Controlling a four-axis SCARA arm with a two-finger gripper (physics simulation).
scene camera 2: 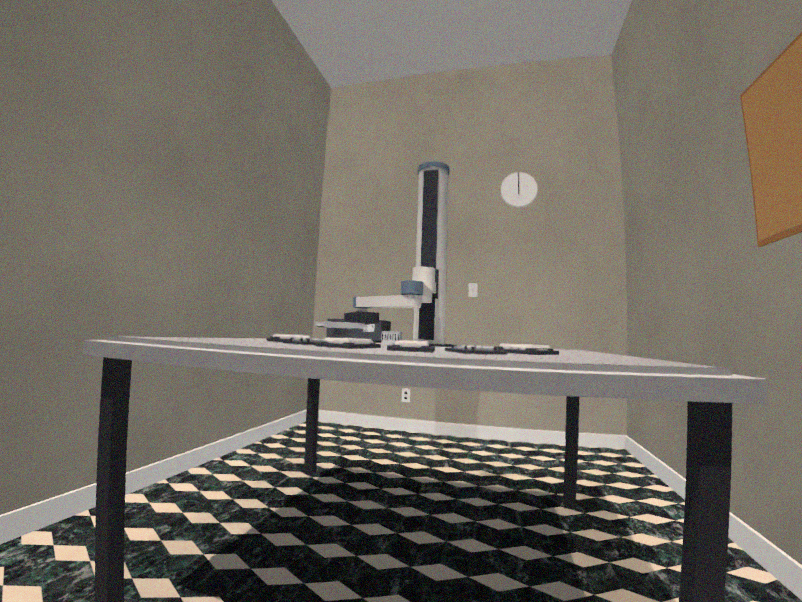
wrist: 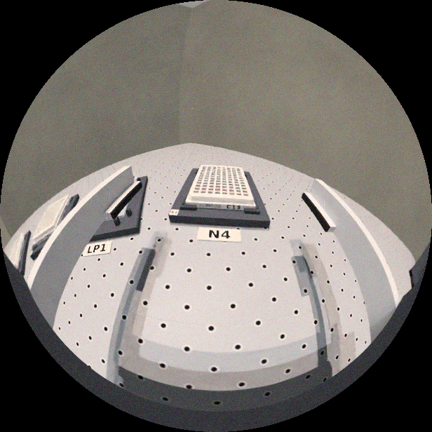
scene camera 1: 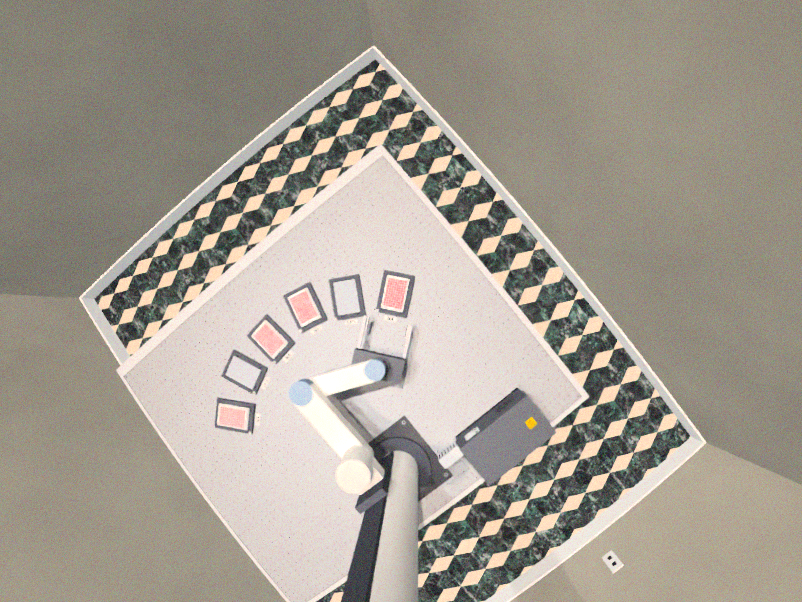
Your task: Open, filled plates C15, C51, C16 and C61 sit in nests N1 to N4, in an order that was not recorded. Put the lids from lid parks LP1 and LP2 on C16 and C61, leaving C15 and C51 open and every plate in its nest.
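Places are measured from the arm's base along level axes (x up, y ahead, z left), in millimetres.
Pixels of known places: gripper, fingertip midpoint: (scene camera 2: 319,324) (scene camera 1: 388,320); arm's base, link origin: (scene camera 1: 398,467).
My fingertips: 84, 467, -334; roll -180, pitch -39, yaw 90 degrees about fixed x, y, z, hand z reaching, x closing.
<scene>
Ahead of a thing's pixels: the offset from my fingertips to its middle, as dx, dy, dz. "spot": to the spot under its first point. Level surfaces: height alone.
My gripper (scene camera 1: 389,322) (scene camera 2: 344,325) (wrist: 224,176) is open and empty, low above the table, its fingers pointing at nest N4 (wrist: 220,219). The open plate C15 {-52, +66, -80} (scene camera 1: 396,292) (wrist: 220,182) sits in N4, beyond the fingertips. A pale lid {-57, +173, +73} (scene camera 1: 347,296) lies in lid park LP1 (wrist: 120,233), mostly hidden behind the left finger in the wrist view. Another lid {-57, +203, +585} (scene camera 1: 245,371) lies in the other park, LP2. Open plates {-52, +246, +227} (scene camera 1: 304,306) {-52, +237, +415} (scene camera 1: 270,338) {-52, +92, +730} (scene camera 1: 234,416) sit in the other three nests; their labels cannot be read.
A dark grey box {spot: +44, -571, -66} (scene camera 1: 505,437) stands right of the arm's base. The arm's column (scene camera 1: 396,518) (scene camera 2: 432,220) rises at the table's edge. Nests and parks form an arc on the perforated table {dx -70} (scene camera 1: 382,194) (wrist: 220,300), with LP1 close left of N4.
</scene>
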